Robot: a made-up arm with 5 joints.
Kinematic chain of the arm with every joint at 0, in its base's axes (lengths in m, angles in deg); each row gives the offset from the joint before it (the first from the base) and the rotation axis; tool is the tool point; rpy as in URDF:
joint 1: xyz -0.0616 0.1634 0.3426 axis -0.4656 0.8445 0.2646
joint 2: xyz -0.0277 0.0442 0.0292 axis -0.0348 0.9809 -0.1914
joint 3: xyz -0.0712 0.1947 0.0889 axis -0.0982 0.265 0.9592
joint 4: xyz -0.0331 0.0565 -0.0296 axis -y
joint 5: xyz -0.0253 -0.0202 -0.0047 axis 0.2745 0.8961 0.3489
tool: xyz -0.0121 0.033 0.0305 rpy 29 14.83 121.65
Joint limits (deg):
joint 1: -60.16..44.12
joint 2: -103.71..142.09
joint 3: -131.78..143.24
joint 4: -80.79..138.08
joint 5: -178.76..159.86
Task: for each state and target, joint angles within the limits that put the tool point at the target. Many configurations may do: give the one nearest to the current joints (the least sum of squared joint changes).
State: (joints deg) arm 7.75 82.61 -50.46 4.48 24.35
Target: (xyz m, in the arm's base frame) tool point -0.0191 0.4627 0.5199
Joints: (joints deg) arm -22.05 62.19 -41.08 2.94 28.70
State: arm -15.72 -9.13 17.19 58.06 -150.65
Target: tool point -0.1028 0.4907 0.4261
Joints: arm 6.31 32.28 -10.46 61.45 -148.27
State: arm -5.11 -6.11 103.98 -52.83 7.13
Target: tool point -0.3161 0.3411 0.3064
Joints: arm 11.78 -63.81 66.65 -51.28 -9.31
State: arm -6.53 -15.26 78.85 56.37 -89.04
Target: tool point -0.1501 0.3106 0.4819
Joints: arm 13.73 15.75 127.70 47.85 -78.68
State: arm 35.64 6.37 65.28 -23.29 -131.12
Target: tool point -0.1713 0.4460 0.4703
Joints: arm 44.12 23.14 51.53 -19.86 -138.60
